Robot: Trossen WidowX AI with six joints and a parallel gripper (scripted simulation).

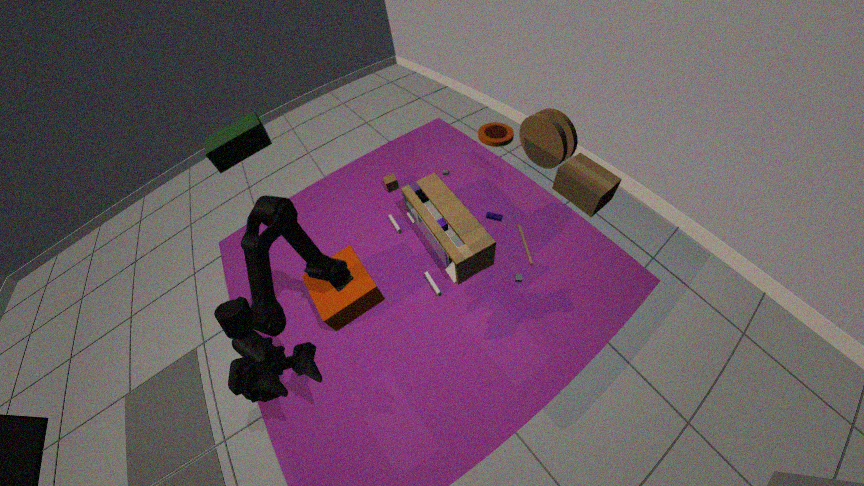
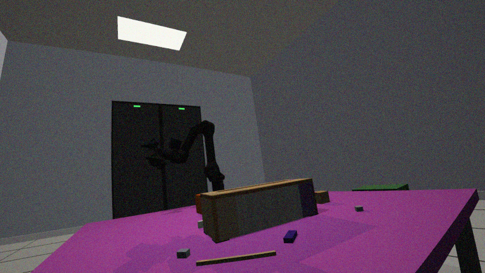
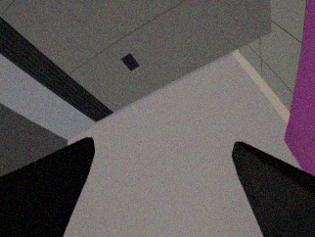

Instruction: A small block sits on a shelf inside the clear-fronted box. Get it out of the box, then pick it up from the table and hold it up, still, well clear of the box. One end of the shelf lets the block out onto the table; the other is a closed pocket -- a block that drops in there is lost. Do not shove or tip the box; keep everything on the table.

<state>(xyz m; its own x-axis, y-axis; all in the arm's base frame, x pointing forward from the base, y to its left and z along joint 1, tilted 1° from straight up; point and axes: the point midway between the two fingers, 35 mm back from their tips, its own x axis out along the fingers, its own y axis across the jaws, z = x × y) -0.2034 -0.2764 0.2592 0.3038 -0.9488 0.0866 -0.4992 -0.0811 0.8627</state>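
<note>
Now: gripper tip 550 mm short of the box, 290 mm above it and 230 mm to the right of it. The rest, counted from my gripper tip: purple block 560 mm ahead, 270 mm below, 210 mm to the left; then wooden stick 720 mm ahead, 350 mm below, 30 mm to the right.
</note>
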